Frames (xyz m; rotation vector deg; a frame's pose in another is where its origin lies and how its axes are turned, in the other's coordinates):
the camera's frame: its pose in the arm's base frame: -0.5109 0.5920 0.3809 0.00 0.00 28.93
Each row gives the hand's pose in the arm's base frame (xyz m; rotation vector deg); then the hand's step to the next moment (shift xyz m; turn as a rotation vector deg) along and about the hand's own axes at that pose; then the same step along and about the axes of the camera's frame.
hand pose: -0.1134 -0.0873 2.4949 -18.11 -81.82 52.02
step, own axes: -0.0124 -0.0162 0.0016 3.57 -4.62 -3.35
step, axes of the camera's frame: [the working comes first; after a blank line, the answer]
step, axes of the arm's base frame: 0.0055 -0.0195 0.0026 4.32 0.60 5.12

-0.0046 -0.0198 0.0026 4.07 -1.56 5.12
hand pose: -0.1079 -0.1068 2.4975 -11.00 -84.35 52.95
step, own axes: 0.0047 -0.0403 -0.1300 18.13 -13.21 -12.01
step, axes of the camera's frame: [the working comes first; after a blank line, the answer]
step, axes of the arm's base frame: 0.1324 0.0305 0.0093 13.25 7.71 20.31

0.1306 -0.0374 0.0093 15.33 0.34 20.31
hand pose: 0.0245 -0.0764 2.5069 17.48 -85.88 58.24
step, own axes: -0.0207 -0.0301 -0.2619 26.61 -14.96 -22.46
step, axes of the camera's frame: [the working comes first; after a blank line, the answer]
step, axes of the arm's base frame: 0.2018 0.1664 -0.0389 19.57 17.41 27.39

0.2571 0.0481 -0.0389 25.55 5.77 27.39
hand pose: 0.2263 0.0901 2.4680 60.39 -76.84 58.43
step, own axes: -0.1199 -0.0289 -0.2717 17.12 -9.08 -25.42
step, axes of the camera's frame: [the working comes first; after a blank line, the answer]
step, axes of the arm's base frame: 0.0930 0.2611 -0.1104 14.63 21.99 18.01

0.2078 0.1836 -0.1104 23.44 12.16 18.01
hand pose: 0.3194 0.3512 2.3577 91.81 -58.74 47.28
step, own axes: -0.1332 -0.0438 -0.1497 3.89 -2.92 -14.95
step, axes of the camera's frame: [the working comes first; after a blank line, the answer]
step, axes of the arm's base frame: -0.0170 0.1792 -0.0983 3.90 13.99 6.03

0.0718 0.1651 -0.0983 10.18 10.35 6.03
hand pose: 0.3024 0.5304 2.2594 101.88 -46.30 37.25
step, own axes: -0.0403 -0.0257 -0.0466 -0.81 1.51 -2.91
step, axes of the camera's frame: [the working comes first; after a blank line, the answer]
step, axes of the arm's base frame: -0.0078 0.0591 -0.0300 -1.84 2.56 1.21

0.0217 0.0555 -0.0300 -0.37 3.13 1.21
